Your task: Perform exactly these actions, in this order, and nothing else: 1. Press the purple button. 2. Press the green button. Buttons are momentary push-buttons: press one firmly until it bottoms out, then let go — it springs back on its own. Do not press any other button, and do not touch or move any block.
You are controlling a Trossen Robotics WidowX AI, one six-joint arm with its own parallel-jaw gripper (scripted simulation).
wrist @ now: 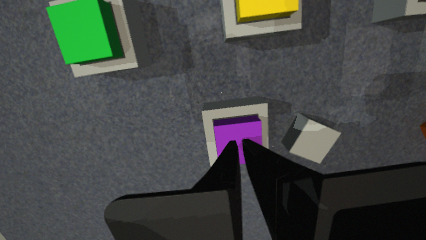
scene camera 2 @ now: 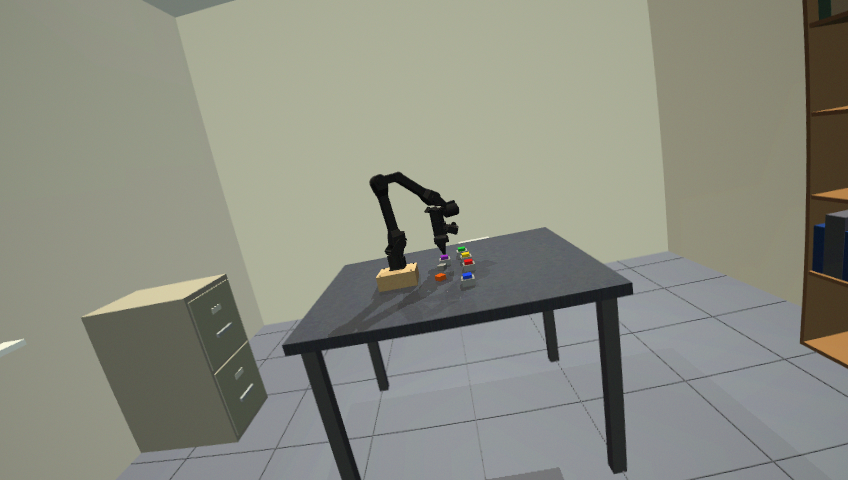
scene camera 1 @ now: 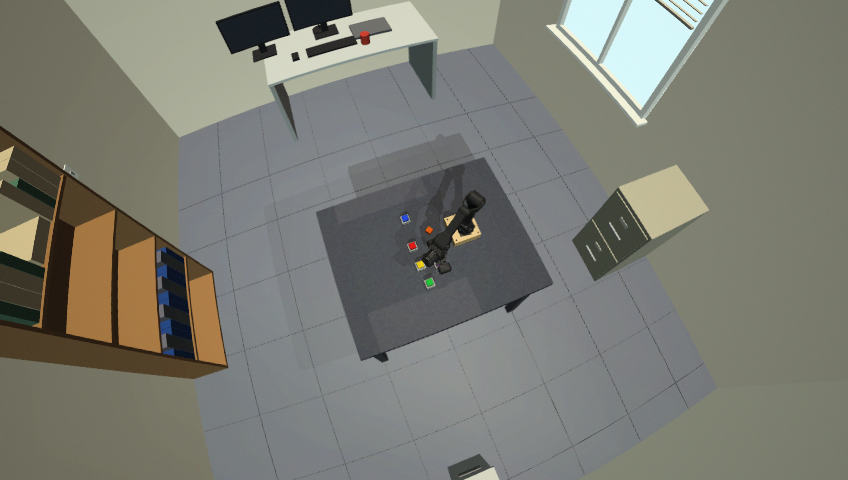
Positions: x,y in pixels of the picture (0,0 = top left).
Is my gripper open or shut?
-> Shut.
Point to a grey block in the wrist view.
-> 307,137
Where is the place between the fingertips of my gripper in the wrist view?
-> At 239,146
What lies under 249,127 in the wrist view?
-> A purple button.
